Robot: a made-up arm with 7 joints. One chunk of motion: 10 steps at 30 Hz.
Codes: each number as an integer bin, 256 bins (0 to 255) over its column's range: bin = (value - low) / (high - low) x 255, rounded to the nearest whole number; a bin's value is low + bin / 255 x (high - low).
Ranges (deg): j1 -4..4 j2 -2..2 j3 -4..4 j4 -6..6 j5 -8..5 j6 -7..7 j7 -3..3
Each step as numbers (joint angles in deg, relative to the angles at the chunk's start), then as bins.
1 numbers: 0.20 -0.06 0.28 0.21 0.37 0.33 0.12
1 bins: 134 124 136 132 164 134 133
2 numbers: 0.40 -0.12 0.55 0.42 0.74 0.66 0.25
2 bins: 140 120 145 136 171 140 138
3 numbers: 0.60 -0.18 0.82 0.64 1.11 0.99 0.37
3 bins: 147 116 154 141 179 146 143
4 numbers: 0.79 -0.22 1.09 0.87 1.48 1.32 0.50
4 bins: 153 113 162 146 186 152 149
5 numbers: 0.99 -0.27 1.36 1.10 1.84 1.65 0.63
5 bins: 159 110 171 151 193 158 154
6 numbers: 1.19 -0.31 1.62 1.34 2.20 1.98 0.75
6 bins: 165 108 179 156 200 164 159
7 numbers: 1.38 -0.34 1.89 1.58 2.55 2.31 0.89
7 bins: 171 106 188 161 207 170 165
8 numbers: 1.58 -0.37 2.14 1.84 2.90 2.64 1.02
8 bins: 178 104 196 167 214 176 171
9 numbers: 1.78 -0.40 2.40 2.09 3.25 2.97 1.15
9 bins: 184 102 204 172 221 182 176
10 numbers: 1.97 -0.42 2.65 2.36 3.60 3.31 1.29
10 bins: 190 101 212 178 228 188 182
